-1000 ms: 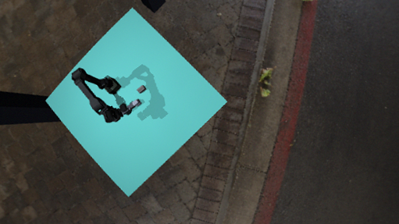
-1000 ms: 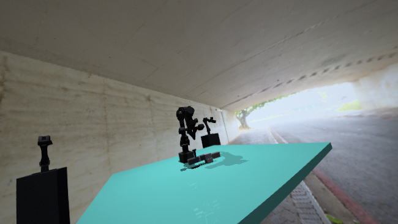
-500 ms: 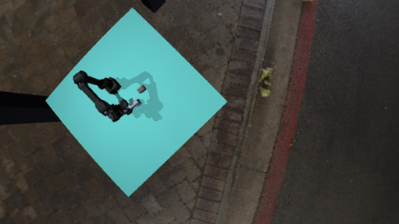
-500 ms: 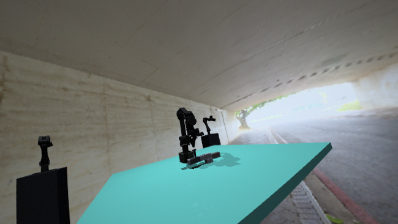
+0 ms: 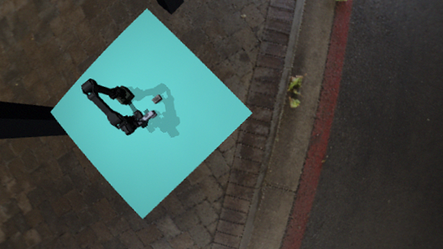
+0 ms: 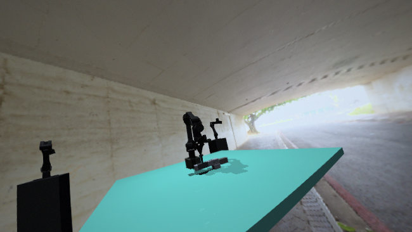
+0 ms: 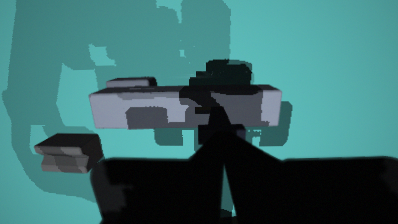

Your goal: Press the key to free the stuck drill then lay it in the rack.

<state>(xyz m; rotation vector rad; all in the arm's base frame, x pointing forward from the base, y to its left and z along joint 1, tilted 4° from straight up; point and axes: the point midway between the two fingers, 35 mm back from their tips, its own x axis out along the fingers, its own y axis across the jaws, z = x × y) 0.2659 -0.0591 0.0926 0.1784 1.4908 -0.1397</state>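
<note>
The drill is 1 cm ahead of my gripper tip, 6 cm to the left of it and 7 cm below it. The rest, counted from my gripper tip: small block: 3 cm behind, 21 cm to the left, 10 cm below; then long grey fixture: 1 cm ahead, 4 cm to the left, 8 cm below.
</note>
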